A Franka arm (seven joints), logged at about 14 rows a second.
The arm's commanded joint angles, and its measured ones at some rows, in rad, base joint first. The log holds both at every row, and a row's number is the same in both.
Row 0, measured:
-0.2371, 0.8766, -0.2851, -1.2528, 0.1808, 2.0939, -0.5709
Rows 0 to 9, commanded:
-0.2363, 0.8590, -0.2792, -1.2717, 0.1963, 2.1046, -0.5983
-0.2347, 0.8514, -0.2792, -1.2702, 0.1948, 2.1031, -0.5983
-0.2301, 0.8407, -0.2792, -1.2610, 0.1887, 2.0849, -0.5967
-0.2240, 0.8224, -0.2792, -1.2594, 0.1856, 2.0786, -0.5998
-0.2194, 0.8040, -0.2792, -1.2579, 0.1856, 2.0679, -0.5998
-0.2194, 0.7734, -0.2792, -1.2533, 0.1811, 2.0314, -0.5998
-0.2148, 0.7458, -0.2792, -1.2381, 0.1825, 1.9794, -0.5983
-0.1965, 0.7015, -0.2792, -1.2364, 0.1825, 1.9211, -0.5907
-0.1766, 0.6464, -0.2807, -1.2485, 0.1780, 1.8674, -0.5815
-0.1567, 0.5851, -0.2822, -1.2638, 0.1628, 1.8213, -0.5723
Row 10, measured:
-0.1933, 0.7220, -0.2834, -1.2079, 0.1780, 1.9136, -0.5772
